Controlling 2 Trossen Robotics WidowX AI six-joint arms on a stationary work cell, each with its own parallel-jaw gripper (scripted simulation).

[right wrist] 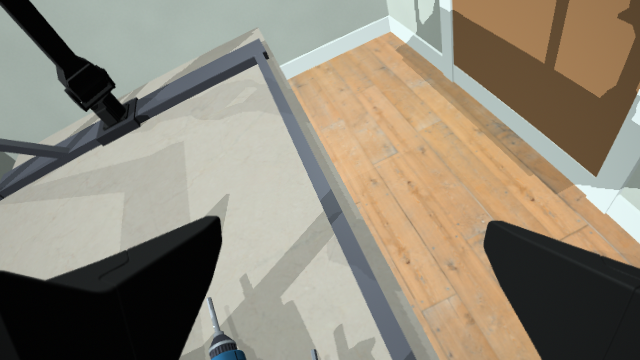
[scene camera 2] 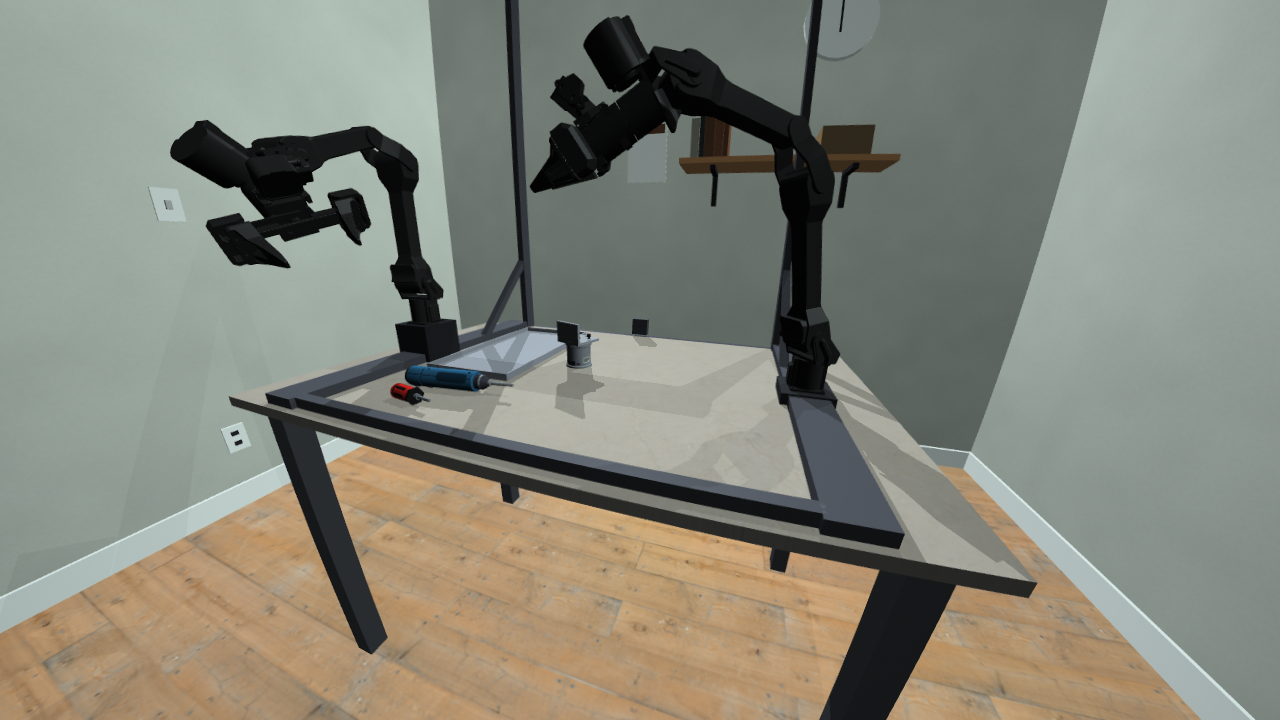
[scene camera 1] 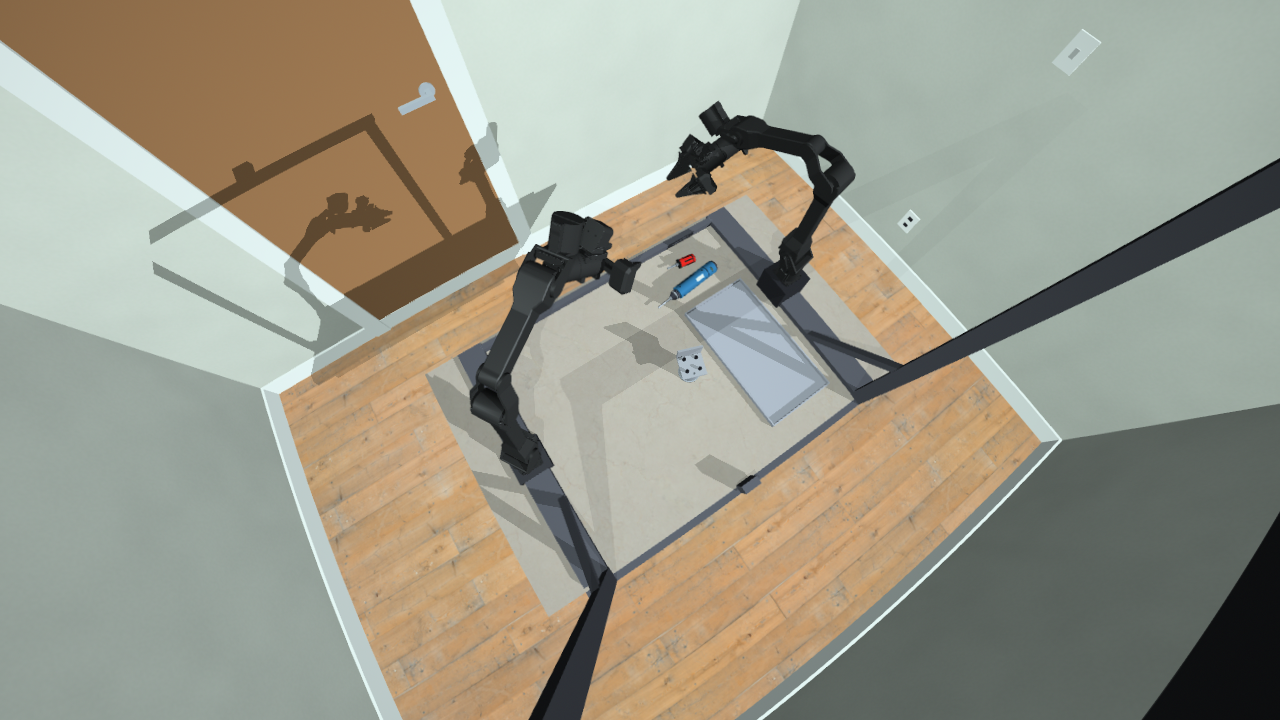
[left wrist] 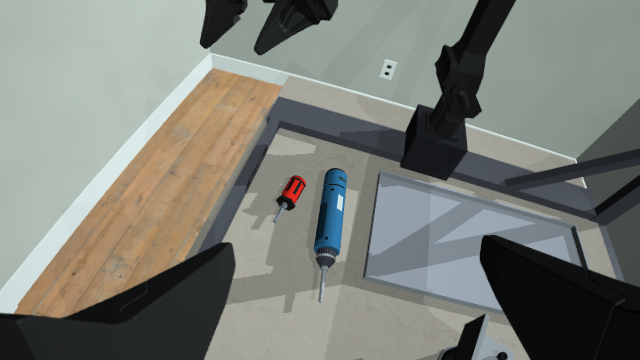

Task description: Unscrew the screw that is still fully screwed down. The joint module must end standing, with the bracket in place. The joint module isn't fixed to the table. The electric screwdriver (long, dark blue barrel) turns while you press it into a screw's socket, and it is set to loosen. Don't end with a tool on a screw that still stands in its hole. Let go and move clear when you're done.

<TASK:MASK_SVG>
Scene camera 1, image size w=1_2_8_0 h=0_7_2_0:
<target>my left gripper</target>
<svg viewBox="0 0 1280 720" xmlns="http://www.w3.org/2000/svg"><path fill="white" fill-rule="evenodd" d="M585 217L579 252L576 254L581 265L581 274L577 281L582 284L585 283L586 278L592 276L595 280L598 280L601 273L606 271L610 274L609 285L621 295L631 292L636 272L641 267L642 262L630 262L624 258L617 259L614 263L608 259L607 250L612 248L612 243L609 243L613 236L613 229L602 221L592 219L589 216Z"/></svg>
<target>my right gripper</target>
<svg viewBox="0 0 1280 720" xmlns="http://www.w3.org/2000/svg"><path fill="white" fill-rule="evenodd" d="M715 142L704 144L704 142L689 134L682 146L679 147L681 153L680 151L678 152L678 161L666 177L667 181L691 172L690 165L695 170L698 168L700 170L695 173L697 178L692 173L691 180L675 194L676 198L706 194L706 190L709 195L716 192L717 185L712 179L710 172L718 166L723 168L726 158Z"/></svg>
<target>shallow grey tray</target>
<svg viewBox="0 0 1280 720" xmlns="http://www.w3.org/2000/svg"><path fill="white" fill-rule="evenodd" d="M739 278L687 311L684 315L769 424L775 426L830 384L830 382L745 282Z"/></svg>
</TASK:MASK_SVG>
